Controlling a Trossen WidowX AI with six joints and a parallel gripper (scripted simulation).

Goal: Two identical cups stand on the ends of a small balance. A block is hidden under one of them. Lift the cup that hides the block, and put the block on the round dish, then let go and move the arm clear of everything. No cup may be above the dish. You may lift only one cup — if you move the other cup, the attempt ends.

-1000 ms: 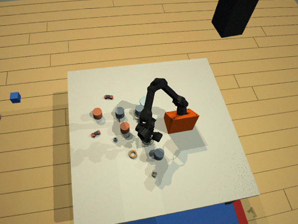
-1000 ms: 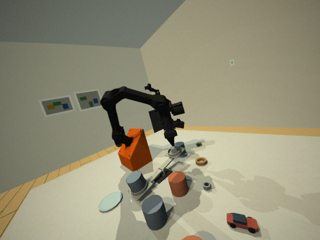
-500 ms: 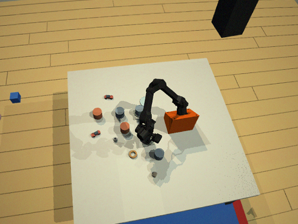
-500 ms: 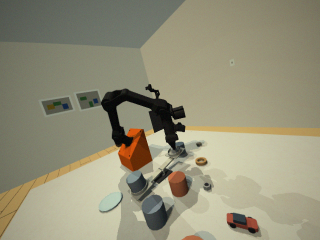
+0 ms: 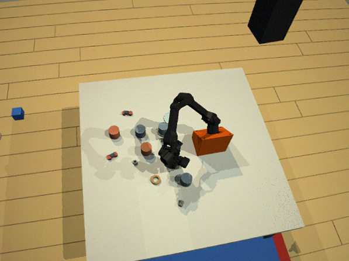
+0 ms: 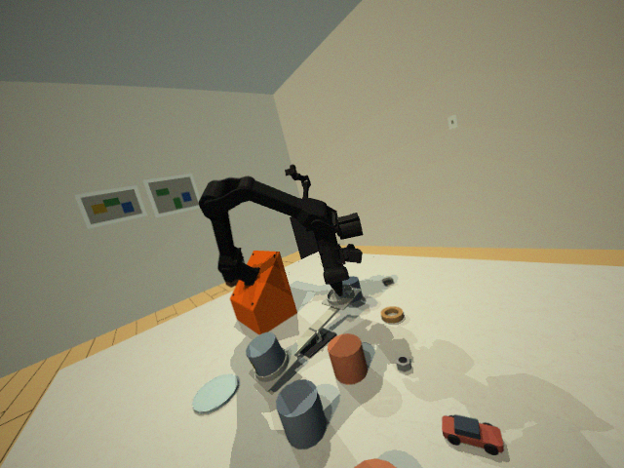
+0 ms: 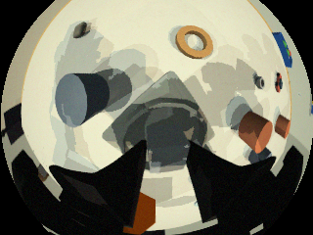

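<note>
My gripper tip is now 11 cm past the pale blue round dish, 36 cm to the left of it and 8 cm above it. Round my gripper tip: balance 1 cm behind, 12 cm to the right, 4 cm below; grey block right at my gripper tip; nut 22 cm ahead, 10 cm to the right, 7 cm below.
</note>
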